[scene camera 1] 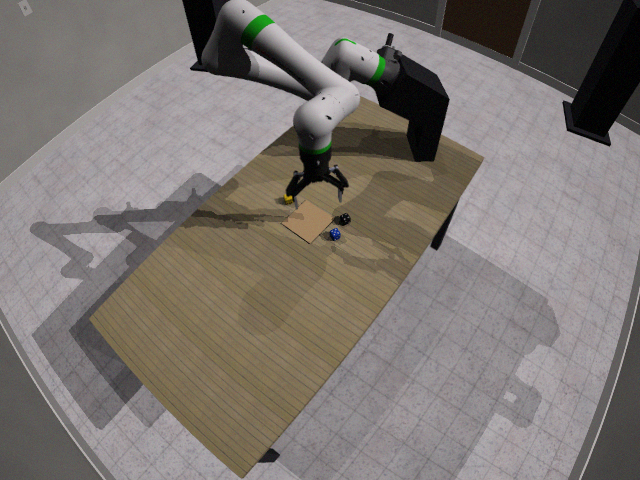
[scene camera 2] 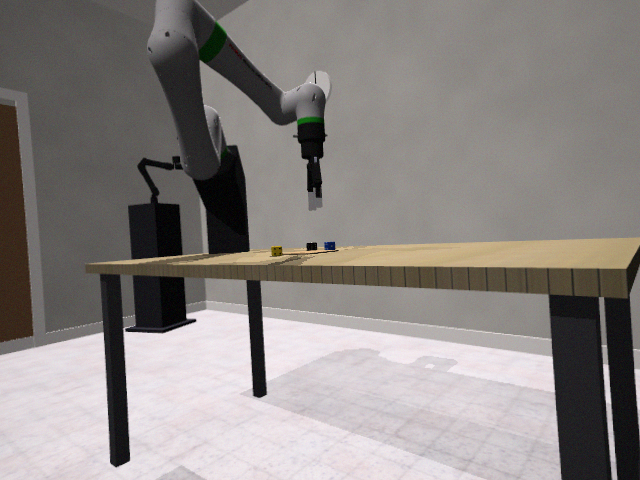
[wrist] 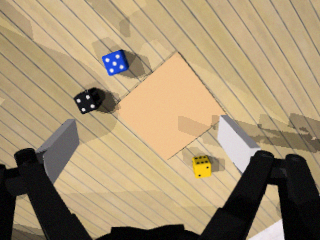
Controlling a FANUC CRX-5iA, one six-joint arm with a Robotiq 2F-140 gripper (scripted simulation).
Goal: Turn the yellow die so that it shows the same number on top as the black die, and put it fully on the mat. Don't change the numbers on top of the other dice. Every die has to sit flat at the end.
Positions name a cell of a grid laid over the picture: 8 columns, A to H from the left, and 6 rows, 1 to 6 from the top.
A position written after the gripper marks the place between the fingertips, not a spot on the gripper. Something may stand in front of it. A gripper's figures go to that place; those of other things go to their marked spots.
Labels:
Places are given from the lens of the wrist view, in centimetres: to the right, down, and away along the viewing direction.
gripper (wrist: D4): -1, 1, 20
mat (wrist: E3): 2, -2, 34

